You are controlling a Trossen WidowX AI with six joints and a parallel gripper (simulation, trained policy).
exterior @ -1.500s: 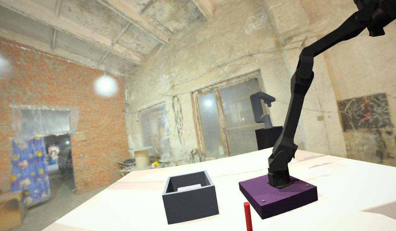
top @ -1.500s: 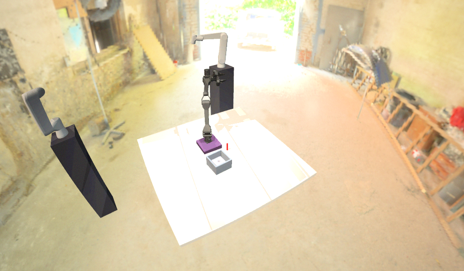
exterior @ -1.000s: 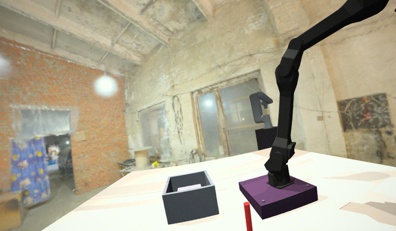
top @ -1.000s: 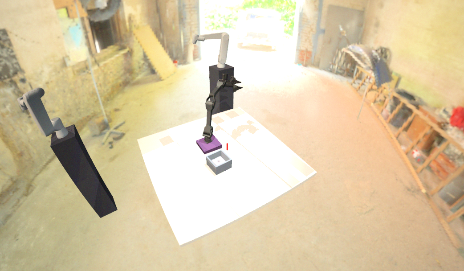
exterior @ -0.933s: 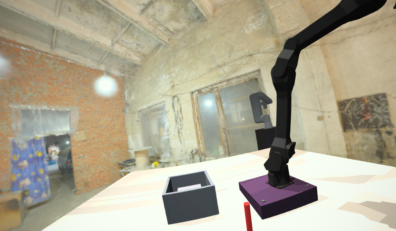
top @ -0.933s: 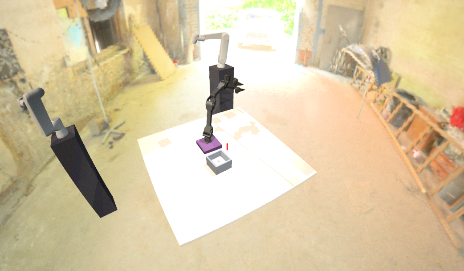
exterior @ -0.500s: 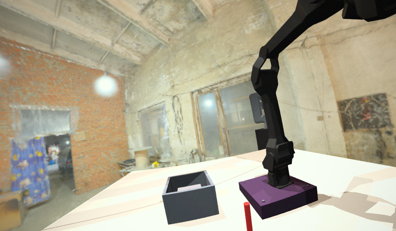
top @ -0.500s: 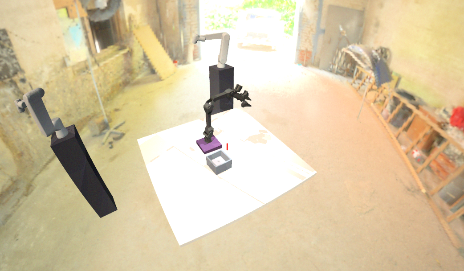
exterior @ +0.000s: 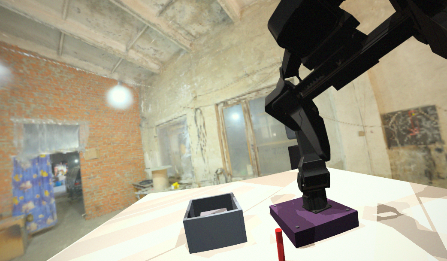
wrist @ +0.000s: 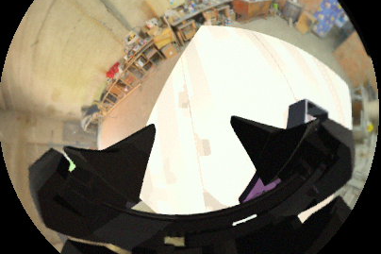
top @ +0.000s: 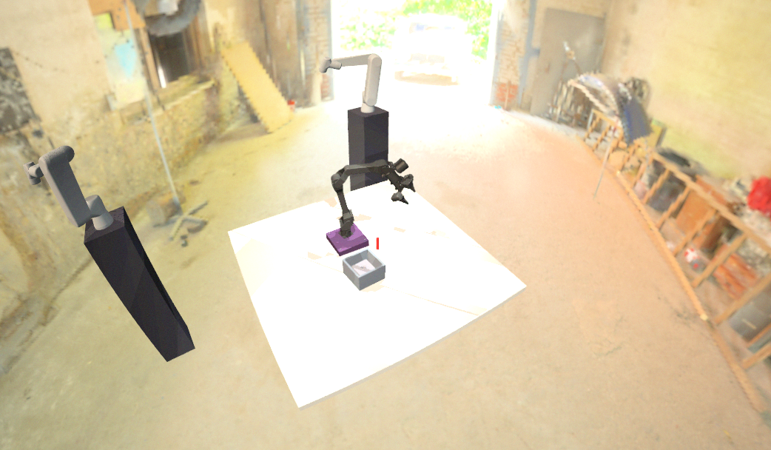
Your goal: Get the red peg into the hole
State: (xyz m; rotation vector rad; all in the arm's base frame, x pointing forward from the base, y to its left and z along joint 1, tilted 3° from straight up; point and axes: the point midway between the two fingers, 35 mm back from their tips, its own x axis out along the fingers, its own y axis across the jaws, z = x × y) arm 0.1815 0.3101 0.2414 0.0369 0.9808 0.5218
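Now: gripper tip 23 cm above the red peg, 22 cm to the left of it and 2 cm past it. The rest, counted from my gripper tip: pale plate 41 cm to the right, 22 cm below, 11 cm ahead; grey box 41 cm to the right, 24 cm below, 11 cm ahead.
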